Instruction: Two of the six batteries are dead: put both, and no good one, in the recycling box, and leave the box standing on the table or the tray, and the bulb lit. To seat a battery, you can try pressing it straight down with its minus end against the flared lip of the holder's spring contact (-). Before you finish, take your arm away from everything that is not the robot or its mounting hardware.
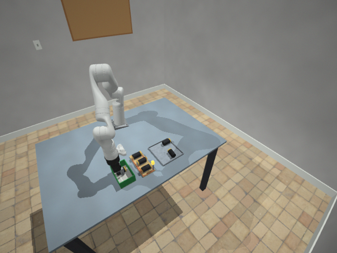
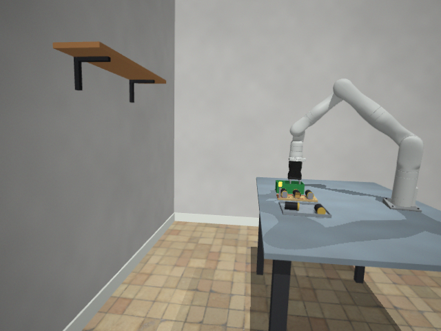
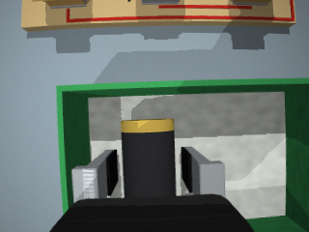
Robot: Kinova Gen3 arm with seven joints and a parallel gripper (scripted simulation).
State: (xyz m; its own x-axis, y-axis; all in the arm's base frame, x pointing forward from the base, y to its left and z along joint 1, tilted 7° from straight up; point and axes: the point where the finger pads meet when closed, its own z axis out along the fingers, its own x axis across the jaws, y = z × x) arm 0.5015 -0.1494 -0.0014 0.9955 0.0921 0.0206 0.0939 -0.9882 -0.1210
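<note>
Now: hand 3 cm short of the green recycling box and 1 cm above it. Also, from my hand: grey tray 34 cm to the left, 2 cm below, 2 cm behind.
</note>
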